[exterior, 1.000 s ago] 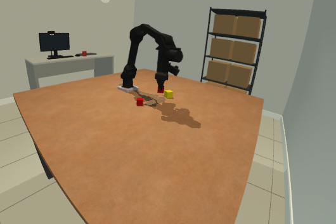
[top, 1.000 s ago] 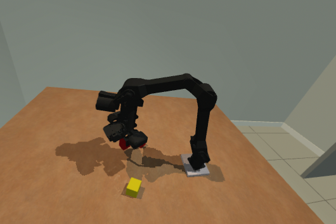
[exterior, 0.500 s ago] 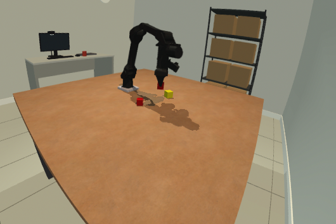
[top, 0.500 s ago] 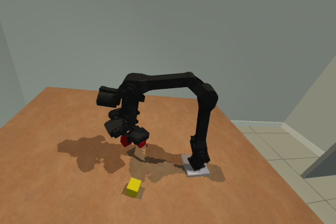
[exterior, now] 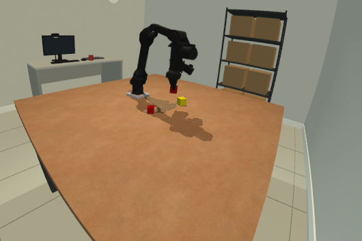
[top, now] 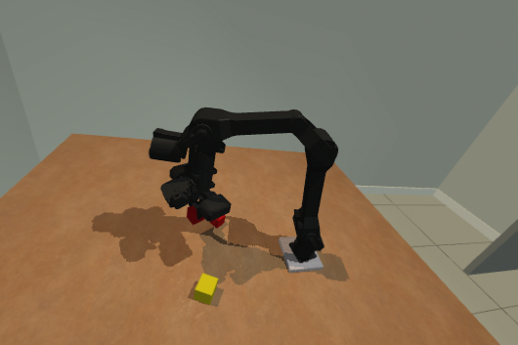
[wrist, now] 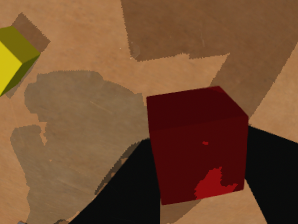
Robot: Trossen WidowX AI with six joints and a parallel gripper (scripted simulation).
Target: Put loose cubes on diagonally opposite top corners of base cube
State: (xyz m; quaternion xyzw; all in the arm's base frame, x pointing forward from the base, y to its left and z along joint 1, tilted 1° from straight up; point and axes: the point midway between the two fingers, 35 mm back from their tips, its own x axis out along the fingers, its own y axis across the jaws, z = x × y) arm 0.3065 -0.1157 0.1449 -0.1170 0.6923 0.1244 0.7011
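Right now the yellow base cube is 140 mm to the left of my gripper tip, 100 mm below it and 10 mm behind it.
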